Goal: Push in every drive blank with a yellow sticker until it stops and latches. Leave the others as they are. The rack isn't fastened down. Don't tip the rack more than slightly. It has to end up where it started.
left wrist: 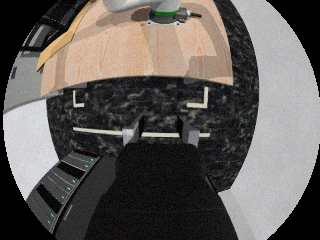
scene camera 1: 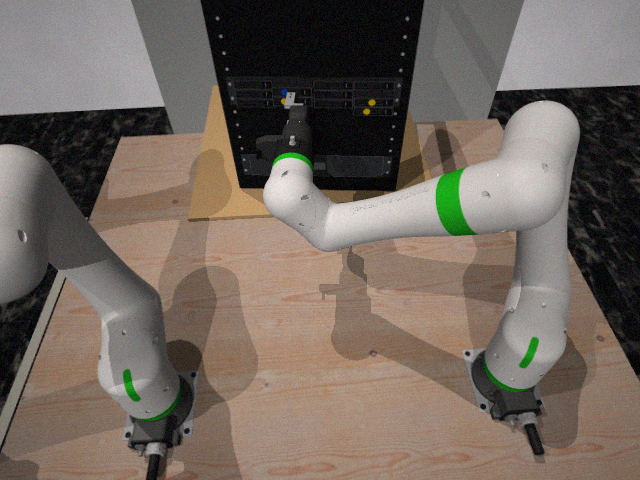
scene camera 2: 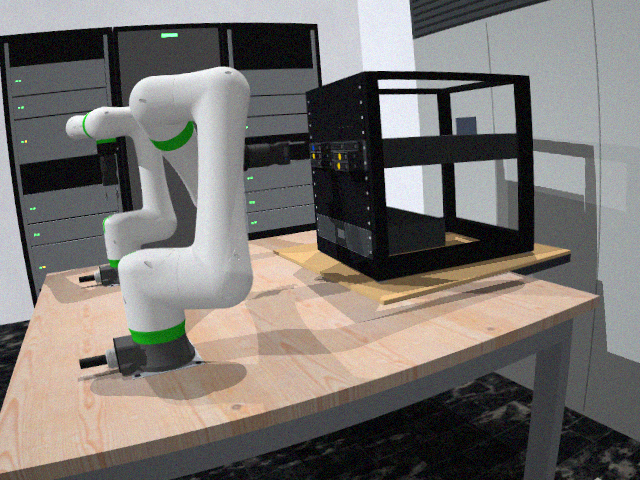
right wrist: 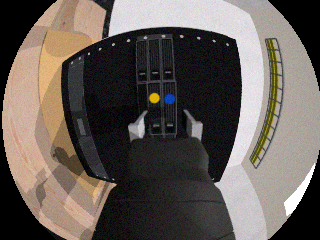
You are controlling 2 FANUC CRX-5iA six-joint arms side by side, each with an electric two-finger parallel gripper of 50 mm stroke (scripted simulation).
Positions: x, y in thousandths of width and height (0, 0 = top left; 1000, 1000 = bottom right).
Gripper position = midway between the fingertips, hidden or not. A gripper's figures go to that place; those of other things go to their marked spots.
Labels:
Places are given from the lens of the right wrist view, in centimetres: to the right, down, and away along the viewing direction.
my right gripper (right wrist: 517, 485): 0, 0, 17
black rack (right wrist: 308, 352): -17, -10, 24
wooden board (right wrist: 183, 190): -40, -29, 14
The marked spots on the wooden board and the black rack are 31 cm apart.

